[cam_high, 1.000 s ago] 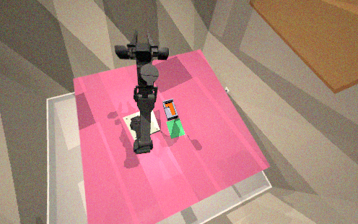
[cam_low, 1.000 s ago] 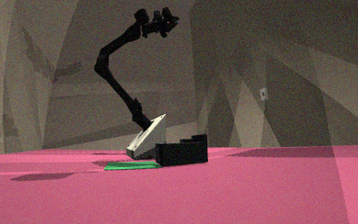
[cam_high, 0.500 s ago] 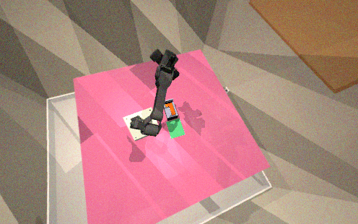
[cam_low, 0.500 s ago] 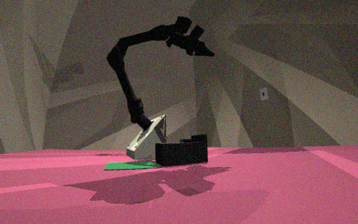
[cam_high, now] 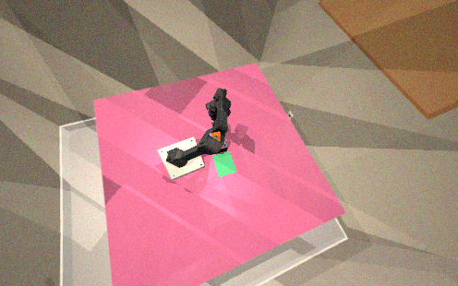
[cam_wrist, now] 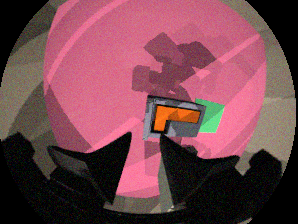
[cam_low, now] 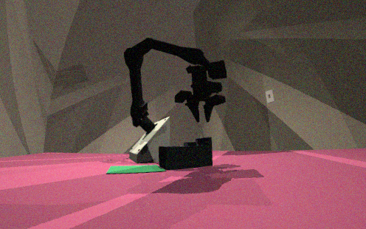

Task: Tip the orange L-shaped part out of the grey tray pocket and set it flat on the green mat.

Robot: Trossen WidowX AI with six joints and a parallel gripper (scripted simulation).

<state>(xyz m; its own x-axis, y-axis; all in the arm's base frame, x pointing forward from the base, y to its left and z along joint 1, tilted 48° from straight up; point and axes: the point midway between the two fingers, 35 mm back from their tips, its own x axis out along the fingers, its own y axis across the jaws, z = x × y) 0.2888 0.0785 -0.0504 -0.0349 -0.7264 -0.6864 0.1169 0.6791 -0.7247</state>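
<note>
Now: gripper tip 10 mm past the orange L-shaped part, 60 mm to the left of it and 100 mm above it. Also, from my gripper tip: green mat: 30 mm behind, 220 mm to the right, 160 mm below.
</note>
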